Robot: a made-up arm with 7 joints.
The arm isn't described. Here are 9 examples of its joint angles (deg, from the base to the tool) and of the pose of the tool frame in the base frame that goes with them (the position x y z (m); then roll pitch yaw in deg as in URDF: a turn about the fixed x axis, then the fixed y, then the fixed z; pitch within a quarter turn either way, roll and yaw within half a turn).
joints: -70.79 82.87 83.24 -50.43 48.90 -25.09 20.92
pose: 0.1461 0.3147 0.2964 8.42 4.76 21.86
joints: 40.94 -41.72 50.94 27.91 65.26 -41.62 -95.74
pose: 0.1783 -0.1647 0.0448 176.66 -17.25 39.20
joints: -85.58 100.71 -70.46 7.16 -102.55 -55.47 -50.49
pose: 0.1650 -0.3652 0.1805 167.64 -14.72 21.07
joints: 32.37 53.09 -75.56 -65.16 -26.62 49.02 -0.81
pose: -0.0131 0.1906 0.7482 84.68 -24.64 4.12
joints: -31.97 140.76 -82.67 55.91 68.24 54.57 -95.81
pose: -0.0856 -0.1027 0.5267 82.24 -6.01 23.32
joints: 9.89 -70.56 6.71 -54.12 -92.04 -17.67 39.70
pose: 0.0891 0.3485 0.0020 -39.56 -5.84 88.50
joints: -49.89 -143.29 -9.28 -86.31 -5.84 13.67 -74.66
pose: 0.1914 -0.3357 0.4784 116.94 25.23 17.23
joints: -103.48 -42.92 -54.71 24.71 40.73 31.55 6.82
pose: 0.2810 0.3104 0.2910 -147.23 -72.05 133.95
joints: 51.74 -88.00 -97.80 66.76 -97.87 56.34 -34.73
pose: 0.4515 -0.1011 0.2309 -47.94 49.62 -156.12
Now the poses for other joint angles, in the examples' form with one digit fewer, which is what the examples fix.
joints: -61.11 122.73 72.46 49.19 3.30 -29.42 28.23
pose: 0.353 -0.026 0.440 107.6 38.4 -26.0
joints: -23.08 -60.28 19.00 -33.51 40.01 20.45 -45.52
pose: 0.427 -0.097 0.285 146.9 -61.5 81.2
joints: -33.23 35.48 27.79 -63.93 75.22 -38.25 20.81
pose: 0.032 0.070 0.113 -74.7 38.6 -5.8
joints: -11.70 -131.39 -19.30 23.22 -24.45 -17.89 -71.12
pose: 0.326 0.103 0.022 -166.0 -27.5 112.4
